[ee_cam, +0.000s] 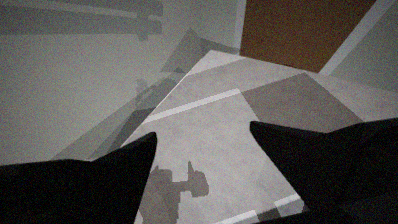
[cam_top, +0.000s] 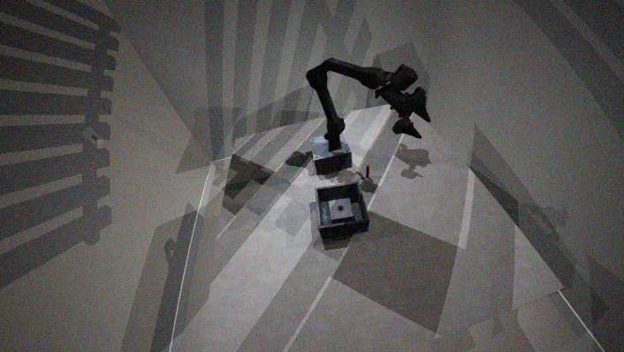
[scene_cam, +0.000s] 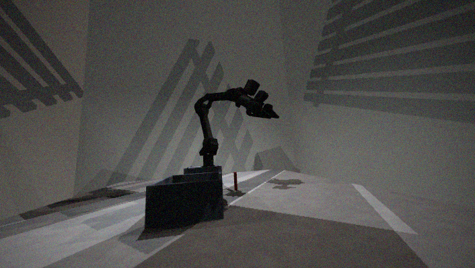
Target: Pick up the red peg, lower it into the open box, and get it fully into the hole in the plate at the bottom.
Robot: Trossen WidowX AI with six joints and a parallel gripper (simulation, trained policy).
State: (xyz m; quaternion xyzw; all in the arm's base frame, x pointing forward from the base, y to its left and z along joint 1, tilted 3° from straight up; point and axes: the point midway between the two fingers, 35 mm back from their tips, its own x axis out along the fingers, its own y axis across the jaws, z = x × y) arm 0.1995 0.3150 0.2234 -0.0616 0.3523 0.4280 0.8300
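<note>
My gripper tip is now 28 cm above the red peg, 19 cm to the left of it and 7 cm past it. From my gripper tip the other things lie so: dark box 33 cm to the right, 29 cm below, 14 cm ahead; then light grey plate 33 cm to the right, 27 cm below, 14 cm ahead.
</note>
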